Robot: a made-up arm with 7 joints. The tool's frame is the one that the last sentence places.
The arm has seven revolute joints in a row. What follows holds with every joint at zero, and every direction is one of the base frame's. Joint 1 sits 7 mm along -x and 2 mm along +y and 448 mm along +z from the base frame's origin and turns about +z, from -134.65 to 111.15 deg. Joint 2 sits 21 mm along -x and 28 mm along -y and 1 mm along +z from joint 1 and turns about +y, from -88.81 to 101.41 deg. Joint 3 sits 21 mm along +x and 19 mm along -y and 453 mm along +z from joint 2 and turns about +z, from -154.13 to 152.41 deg. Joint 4 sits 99 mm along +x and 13 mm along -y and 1 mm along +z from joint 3 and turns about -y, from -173.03 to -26.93 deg. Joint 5 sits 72 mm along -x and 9 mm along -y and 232 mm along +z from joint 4 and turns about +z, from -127.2 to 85.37 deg. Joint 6 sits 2 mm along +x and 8 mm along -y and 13 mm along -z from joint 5 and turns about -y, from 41.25 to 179.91 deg. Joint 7 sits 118 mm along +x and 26 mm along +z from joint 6 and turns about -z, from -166.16 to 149.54 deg. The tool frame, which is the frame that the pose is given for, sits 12 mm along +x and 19 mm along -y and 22 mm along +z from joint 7; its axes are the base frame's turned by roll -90, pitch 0 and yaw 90 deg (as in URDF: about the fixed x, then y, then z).
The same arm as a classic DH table. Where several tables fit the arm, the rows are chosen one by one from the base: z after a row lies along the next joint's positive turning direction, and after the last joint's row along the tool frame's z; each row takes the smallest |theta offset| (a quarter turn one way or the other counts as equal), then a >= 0, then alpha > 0; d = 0 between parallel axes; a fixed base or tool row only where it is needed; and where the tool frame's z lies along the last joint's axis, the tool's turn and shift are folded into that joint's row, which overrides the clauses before.
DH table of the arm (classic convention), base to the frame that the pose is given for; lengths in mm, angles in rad. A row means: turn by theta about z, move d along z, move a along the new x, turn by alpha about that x. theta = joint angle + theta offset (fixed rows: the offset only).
base (fixed): a -7.3  alpha 0.0000  d 0.0  theta0 -0.2783
joint 1: a -21.0  alpha -1.5708  d 449.0  theta0 0.2783
joint 2: a 21.0  alpha 1.5708  d -47.0  theta0 0.0000
joint 3: a 99.0  alpha 1.5708  d 454.0  theta0 0.0000
joint 4: a -72.0  alpha -1.5708  d 22.0  theta0 0.0000
joint 5: a 2.0  alpha 1.5708  d 219.0  theta0 0.0000
joint 6: a 118.0  alpha 1.5708  d 8.0  theta0 0.0000
joint 7: a 19.0  alpha -1.5708  d -48.0  theta0 1.5708
tool (fixed): a 0.0  alpha 0.0000  d -12.0  theta0 3.1416
Joint limits (rad, base to tool): -2.3501..1.9399 -1.5500..1.7699 -2.6901..2.6601 -3.0199..-0.4700 -2.2201..1.4900 0.7199..3.1400 -2.9000..2.6100

